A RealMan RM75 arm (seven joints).
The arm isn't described. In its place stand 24 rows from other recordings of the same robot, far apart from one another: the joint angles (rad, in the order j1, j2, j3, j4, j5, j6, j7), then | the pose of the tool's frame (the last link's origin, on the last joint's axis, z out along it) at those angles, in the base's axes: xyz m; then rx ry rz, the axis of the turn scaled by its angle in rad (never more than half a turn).
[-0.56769, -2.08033, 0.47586, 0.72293, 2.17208, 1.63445, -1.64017] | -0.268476 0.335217 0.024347 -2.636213 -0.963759 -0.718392
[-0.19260, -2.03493, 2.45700, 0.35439, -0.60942, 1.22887, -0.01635] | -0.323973 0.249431 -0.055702 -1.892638 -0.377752 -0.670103
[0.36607, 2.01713, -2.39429, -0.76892, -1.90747, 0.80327, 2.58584] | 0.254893 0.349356 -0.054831 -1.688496 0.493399 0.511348
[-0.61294, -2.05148, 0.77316, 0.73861, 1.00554, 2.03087, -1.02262] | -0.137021 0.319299 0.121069 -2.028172 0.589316 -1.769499
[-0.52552, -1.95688, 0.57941, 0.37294, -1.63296, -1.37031, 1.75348] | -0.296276 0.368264 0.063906 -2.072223 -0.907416 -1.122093
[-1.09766, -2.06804, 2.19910, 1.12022, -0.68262, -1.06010, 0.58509] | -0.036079 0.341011 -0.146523 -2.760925 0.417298 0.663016
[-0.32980, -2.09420, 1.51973, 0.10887, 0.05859, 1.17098, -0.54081] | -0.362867 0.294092 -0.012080 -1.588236 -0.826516 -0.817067
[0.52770, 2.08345, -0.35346, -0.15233, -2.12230, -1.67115, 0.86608] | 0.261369 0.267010 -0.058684 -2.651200 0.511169 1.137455
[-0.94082, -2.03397, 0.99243, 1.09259, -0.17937, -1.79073, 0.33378] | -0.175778 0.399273 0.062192 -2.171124 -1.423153 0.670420
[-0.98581, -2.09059, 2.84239, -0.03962, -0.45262, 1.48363, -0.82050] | -0.125811 0.362626 -0.083191 -2.754140 -0.097555 -1.160764
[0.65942, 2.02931, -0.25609, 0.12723, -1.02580, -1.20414, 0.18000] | 0.299882 0.384680 0.013471 -1.529457 0.510773 0.769970
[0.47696, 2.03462, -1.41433, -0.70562, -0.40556, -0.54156, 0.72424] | 0.251321 0.433133 0.043722 -1.735263 0.619922 0.751726
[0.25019, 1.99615, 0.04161, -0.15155, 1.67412, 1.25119, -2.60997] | 0.436853 0.249609 0.084532 -1.386358 0.703358 0.583415
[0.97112, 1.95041, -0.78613, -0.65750, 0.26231, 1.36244, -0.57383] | 0.233607 0.436142 0.045972 -2.235437 1.405914 -0.396838
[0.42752, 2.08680, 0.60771, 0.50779, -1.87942, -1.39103, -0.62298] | 0.245621 0.329211 -0.018797 -1.378979 0.068508 0.572526
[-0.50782, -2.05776, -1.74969, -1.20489, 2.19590, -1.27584, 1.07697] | -0.187076 0.359230 -0.021410 -2.798066 -0.528987 0.032740
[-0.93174, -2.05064, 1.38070, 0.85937, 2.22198, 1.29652, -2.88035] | -0.110141 0.403350 -0.055732 -2.555235 -1.488976 0.072420
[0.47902, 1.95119, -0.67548, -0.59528, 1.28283, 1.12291, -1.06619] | 0.339604 0.371920 0.070343 -1.893467 1.530533 0.768484
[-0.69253, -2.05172, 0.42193, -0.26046, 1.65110, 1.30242, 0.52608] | -0.230828 0.315813 -0.098182 -2.138534 0.624242 -0.502854
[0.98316, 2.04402, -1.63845, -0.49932, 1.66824, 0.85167, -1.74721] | 0.103247 0.421199 -0.100951 -2.830131 0.015248 0.295207
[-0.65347, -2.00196, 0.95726, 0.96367, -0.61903, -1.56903, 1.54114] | -0.256374 0.365815 0.036385 -2.924648 -0.317944 0.372121
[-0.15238, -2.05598, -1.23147, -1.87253, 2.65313, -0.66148, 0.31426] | -0.090480 0.316866 -0.001265 -2.254191 -0.448934 -0.390599
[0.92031, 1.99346, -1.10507, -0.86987, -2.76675, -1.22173, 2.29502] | 0.188079 0.456409 0.034949 -2.425000 0.659370 -0.488037
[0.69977, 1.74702, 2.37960, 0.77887, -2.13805, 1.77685, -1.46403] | 0.237902 0.378520 0.134907 -2.886028 0.546449 0.225396
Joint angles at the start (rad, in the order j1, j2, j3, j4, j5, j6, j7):
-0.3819, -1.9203, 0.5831, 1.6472, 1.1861, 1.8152, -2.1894
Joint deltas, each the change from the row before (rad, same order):
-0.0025, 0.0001, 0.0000, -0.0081, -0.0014, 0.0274, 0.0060
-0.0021, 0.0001, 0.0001, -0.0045, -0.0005, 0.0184, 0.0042
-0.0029, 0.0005, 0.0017, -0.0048, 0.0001, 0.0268, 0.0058
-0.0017, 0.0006, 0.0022, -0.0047, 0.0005, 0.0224, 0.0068
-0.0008, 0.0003, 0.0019, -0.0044, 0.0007, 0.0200, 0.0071
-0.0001, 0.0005, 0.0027, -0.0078, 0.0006, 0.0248, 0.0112
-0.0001, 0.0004, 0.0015, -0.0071, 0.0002, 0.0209, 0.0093
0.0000, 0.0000, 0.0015, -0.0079, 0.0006, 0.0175, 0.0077
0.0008, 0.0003, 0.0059, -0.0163, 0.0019, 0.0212, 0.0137
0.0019, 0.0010, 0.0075, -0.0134, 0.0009, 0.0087, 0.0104
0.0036, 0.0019, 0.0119, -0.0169, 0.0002, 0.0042, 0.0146
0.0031, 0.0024, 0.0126, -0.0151, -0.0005, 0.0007, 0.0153
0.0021, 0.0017, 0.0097, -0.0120, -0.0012, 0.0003, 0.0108
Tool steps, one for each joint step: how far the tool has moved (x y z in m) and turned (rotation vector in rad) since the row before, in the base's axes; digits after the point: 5 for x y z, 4 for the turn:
-0.00125, -0.00179, -0.00265, -0.0166, 0.0129, -0.0154
-0.00064, -0.00124, -0.00178, -0.0106, 0.0096, -0.0112
-0.00070, -0.00190, -0.00279, -0.0160, 0.0163, -0.0169
-0.00089, -0.00158, -0.00241, -0.0129, 0.0143, -0.0143
-0.00107, -0.00149, -0.00216, -0.0109, 0.0127, -0.0125
-0.00187, -0.00180, -0.00265, -0.0132, 0.0145, -0.0154
-0.00170, -0.00156, -0.00203, -0.0109, 0.0111, -0.0129
-0.00173, -0.00114, -0.00182, -0.0105, 0.0078, -0.0095
-0.00296, -0.00076, -0.00295, -0.0164, 0.0078, -0.0108
-0.00211, 0.00016, -0.00197, -0.0107, 0.0020, -0.0042
-0.00243, 0.00075, -0.00221, -0.0100, -0.0005, -0.0031
-0.00184, 0.00100, -0.00192, -0.0068, -0.0010, -0.0039
-0.00133, 0.00078, -0.00146, -0.0060, -0.0020, -0.0027

